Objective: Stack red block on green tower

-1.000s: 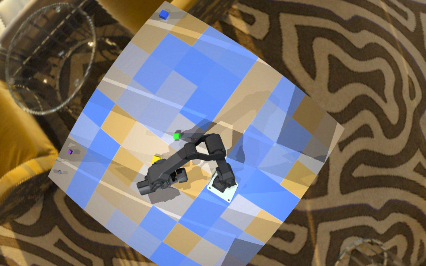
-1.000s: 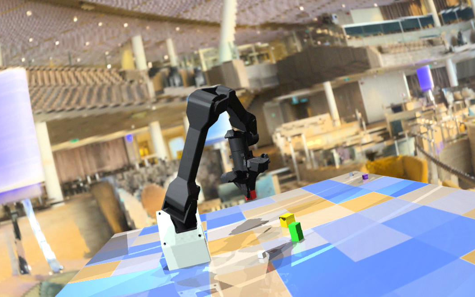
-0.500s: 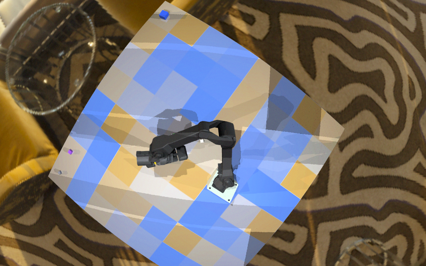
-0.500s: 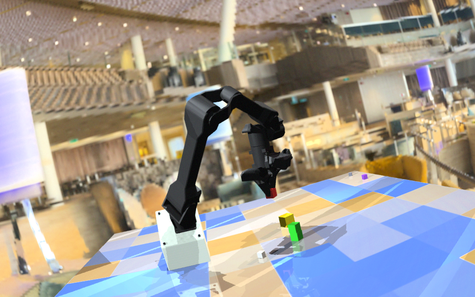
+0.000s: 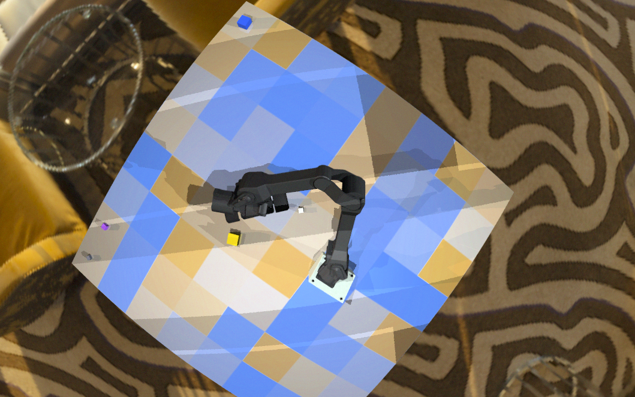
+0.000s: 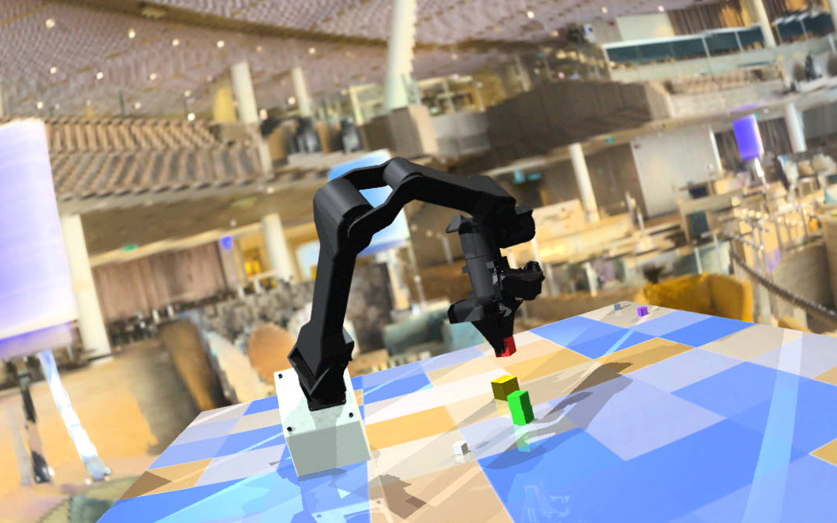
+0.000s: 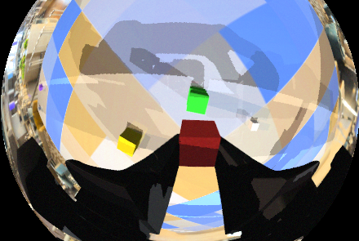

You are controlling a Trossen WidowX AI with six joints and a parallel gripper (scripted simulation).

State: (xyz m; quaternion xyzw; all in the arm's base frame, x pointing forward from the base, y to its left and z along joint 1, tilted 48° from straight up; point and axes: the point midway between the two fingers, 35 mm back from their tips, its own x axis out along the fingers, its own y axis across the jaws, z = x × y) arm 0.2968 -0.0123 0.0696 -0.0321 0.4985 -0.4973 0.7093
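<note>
The white cube lies 12 cm below my gripper tip, 11 cm behind it and 6 cm to the right of it. The rest, counted from my gripper tip: red block (1 cm above); then yellow block (15 cm to the left, 11 cm below, 2 cm ahead); then purple cube (49 cm ahead, 45 cm to the left, 11 cm below).
</note>
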